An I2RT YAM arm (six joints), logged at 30 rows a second.
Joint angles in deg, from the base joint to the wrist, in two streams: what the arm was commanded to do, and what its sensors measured. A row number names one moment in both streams.
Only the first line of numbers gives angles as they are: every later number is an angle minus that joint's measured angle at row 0.
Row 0, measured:
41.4 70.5 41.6 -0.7 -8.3 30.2
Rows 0 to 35, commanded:
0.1 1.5 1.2 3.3 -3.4 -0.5
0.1 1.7 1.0 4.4 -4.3 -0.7
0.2 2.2 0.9 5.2 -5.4 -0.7
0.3 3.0 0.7 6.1 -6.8 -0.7
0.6 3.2 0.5 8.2 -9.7 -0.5
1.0 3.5 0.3 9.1 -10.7 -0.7
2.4 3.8 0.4 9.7 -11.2 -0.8
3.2 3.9 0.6 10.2 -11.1 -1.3
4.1 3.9 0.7 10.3 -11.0 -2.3
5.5 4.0 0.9 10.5 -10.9 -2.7
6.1 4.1 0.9 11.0 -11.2 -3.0
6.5 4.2 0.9 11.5 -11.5 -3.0
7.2 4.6 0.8 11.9 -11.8 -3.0
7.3 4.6 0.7 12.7 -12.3 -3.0
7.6 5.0 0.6 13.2 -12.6 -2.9
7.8 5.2 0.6 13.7 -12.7 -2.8
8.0 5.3 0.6 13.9 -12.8 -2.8
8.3 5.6 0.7 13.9 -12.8 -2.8
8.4 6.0 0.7 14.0 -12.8 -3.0
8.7 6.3 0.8 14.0 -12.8 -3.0
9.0 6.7 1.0 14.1 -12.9 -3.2
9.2 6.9 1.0 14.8 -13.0 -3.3
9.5 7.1 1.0 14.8 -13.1 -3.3
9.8 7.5 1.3 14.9 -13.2 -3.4
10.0 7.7 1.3 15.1 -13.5 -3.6
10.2 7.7 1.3 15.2 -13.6 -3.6
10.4 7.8 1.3 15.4 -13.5 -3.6
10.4 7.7 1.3 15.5 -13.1 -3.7
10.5 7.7 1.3 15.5 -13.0 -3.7
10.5 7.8 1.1 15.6 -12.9 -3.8
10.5 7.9 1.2 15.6 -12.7 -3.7
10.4 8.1 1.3 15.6 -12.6 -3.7
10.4 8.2 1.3 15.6 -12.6 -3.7
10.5 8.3 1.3 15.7 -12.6 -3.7
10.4 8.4 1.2 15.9 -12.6 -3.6
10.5 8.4 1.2 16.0 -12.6 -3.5
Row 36, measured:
10.2 8.1 0.0 12.6 -12.0 -2.9
